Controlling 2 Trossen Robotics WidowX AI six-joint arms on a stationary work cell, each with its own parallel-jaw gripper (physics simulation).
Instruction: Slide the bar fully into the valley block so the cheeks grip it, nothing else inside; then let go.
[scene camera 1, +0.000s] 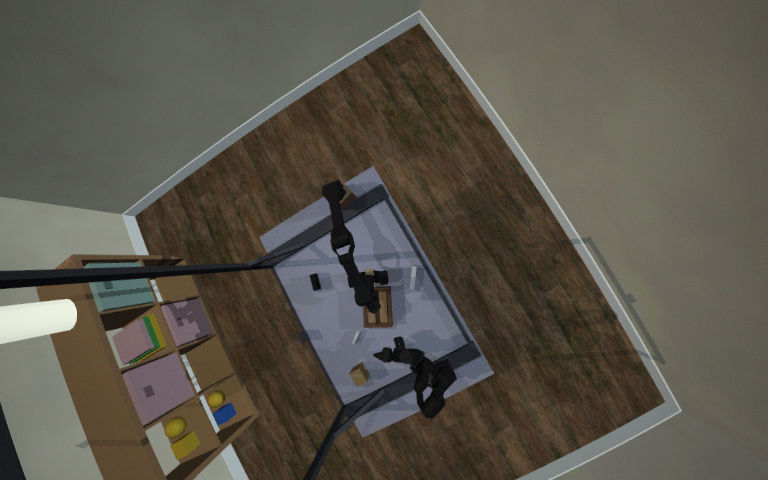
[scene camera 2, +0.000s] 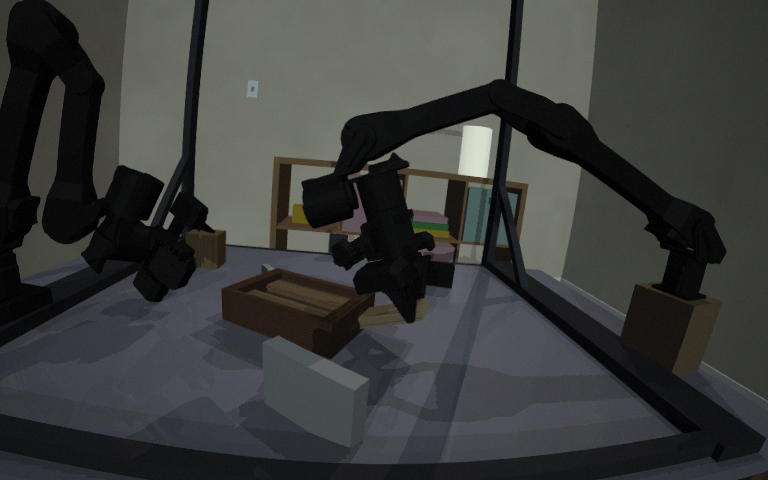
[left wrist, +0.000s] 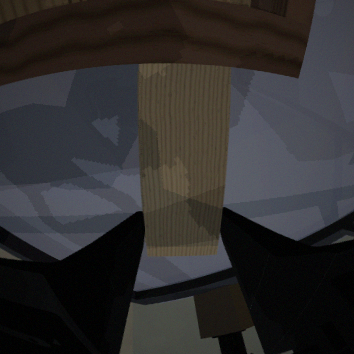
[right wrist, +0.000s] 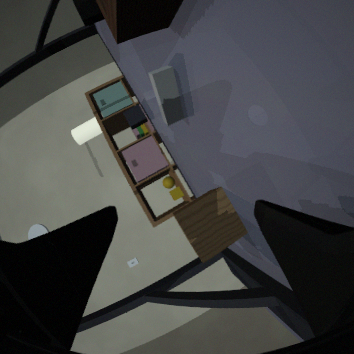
Scene:
my left gripper: grips a tan wooden bar (scene camera 2: 384, 315)
a pale grey block (scene camera 2: 329, 401): on the table
a wooden cube (scene camera 2: 210, 248): on the table

